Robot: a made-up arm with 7 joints.
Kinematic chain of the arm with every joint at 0, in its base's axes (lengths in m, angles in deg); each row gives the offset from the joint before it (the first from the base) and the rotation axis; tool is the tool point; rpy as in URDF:
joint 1: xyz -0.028 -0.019 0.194 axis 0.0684 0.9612 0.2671
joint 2: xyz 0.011 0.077 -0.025 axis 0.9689 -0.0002 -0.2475
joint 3: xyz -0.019 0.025 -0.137 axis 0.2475 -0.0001 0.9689
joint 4: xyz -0.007 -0.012 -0.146 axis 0.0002 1 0
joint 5: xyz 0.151 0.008 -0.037 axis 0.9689 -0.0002 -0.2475
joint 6: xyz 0.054 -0.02 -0.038 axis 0.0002 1 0
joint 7: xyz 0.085 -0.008 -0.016 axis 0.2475 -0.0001 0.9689
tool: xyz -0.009 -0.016 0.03 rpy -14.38 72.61 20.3
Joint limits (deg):
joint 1: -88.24..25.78
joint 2: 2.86..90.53
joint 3: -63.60..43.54
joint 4: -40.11..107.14
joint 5: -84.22..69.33
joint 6: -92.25..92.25
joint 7: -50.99..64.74
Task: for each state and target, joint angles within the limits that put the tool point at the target. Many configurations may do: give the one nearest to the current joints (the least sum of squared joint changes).
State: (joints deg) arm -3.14 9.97 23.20 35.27 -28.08 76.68 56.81
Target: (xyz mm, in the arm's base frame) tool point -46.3 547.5 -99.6
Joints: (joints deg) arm 24.60 55.14 43.54 35.93 -16.62 78.79 55.84
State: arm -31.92 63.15 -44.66 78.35 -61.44 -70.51 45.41
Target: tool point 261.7 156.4 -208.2
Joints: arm -28.54 32.94 -54.60 64.35 -56.15 -73.61 45.01
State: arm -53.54 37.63 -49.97 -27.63 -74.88 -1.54 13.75
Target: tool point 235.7 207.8 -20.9
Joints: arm -30.30 90.53 -63.60 -9.65 -73.00 -6.40 7.97
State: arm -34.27 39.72 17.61 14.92 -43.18 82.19 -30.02
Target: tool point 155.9 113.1 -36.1
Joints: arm 7.25 45.13 4.63 -40.11 -67.00 91.43 -27.02
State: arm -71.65 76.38 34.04 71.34 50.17 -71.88 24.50
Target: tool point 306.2 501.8 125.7
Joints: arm -49.32 72.49 33.06 81.86 53.74 -44.96 29.64
